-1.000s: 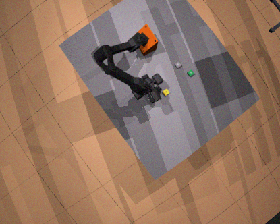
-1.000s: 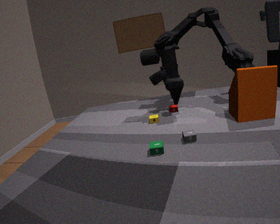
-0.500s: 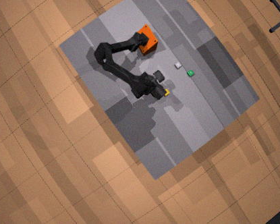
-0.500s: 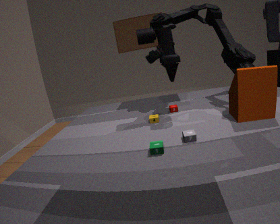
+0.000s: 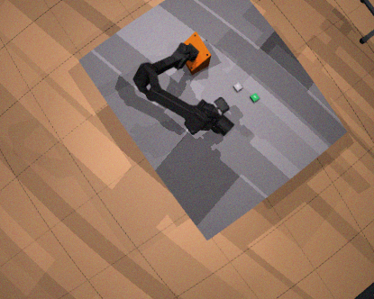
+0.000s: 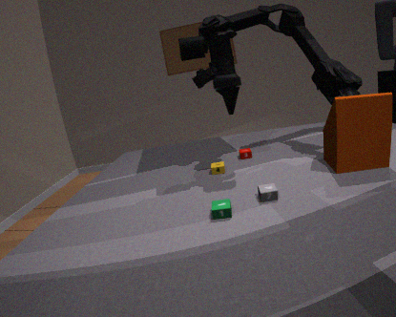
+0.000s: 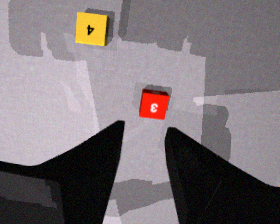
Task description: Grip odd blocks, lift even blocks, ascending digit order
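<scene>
Now: the yellow block 120 mm below my gripper tip, 60 mm to the left of it and 60 mm ahead of it. The rest, counted from my gripper tip: grey block 230 mm to the left, 120 mm below, 20 mm behind; then red block 120 mm below, 30 mm behind, 20 mm to the right; then green block 260 mm to the left, 120 mm below, 70 mm ahead.
</scene>
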